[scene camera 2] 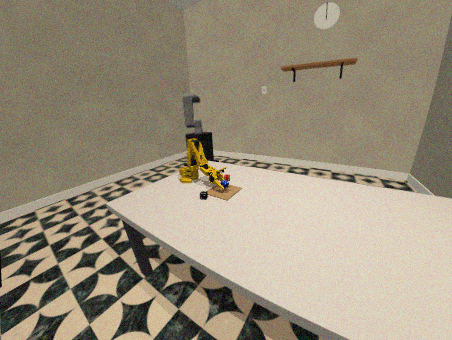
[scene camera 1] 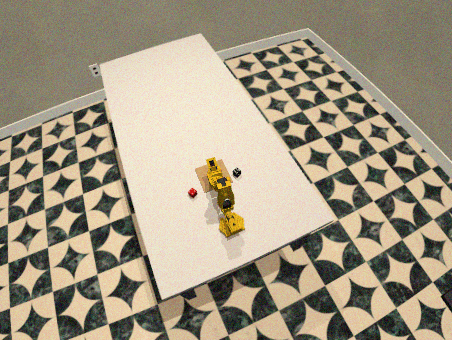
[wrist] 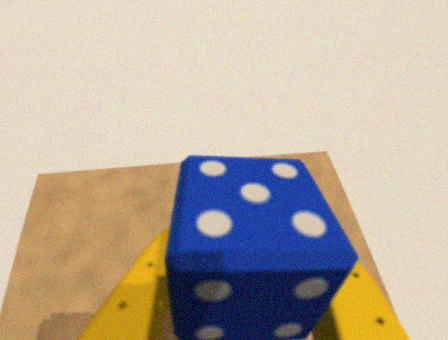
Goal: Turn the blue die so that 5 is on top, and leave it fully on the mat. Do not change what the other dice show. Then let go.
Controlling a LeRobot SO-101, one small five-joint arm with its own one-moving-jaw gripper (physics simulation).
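Frame: origin at the arm's base, x ahead, y left, z up, level; metres.
Seen in the pictures: end effector, tool point: point(scene camera 2: 227, 185) point(scene camera 1: 210, 168) point(wrist: 182, 242); arm's base, origin of the base link: point(scene camera 2: 191, 180) point(scene camera 1: 229, 221).
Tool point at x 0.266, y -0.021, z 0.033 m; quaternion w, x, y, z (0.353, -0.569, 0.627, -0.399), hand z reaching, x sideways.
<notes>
Offsets run from my tool point to a thing's top centre. Level surfaces: height alone.
The blue die {0.014 m right, 0.006 m back, 0.033 m up} point(scene camera 2: 225, 184) point(wrist: 255, 212) is between the jaws of my gripper point(scene camera 2: 222, 185) point(wrist: 252, 265), which is shut on it. In the wrist view its five-pip face is uppermost in the picture, and a darker face below it shows four pips. The die appears to be held over the tan mat {0.003 m right, 0.023 m back, 0.029 m down} point(scene camera 1: 201, 173) point(scene camera 2: 229, 196) point(wrist: 95, 210); the exact gap under it cannot be told. In the first scene view the arm hides the blue die. The jaw tips are hidden behind the die in the wrist view.
A red die {0.119 m left, 0.077 m back, 0.002 m down} point(scene camera 1: 192, 192) point(scene camera 2: 227, 177) lies on the white table {0.032 m down} point(scene camera 1: 165, 110) point(scene camera 2: 310, 240) on one side of the mat, off it. A black die {0.106 m right, 0.064 m back, 0.002 m down} point(scene camera 1: 237, 172) point(scene camera 2: 203, 195) lies off the mat's other side. The arm's yellow base point(scene camera 1: 232, 225) point(scene camera 2: 187, 175) stands near the table's end.
</notes>
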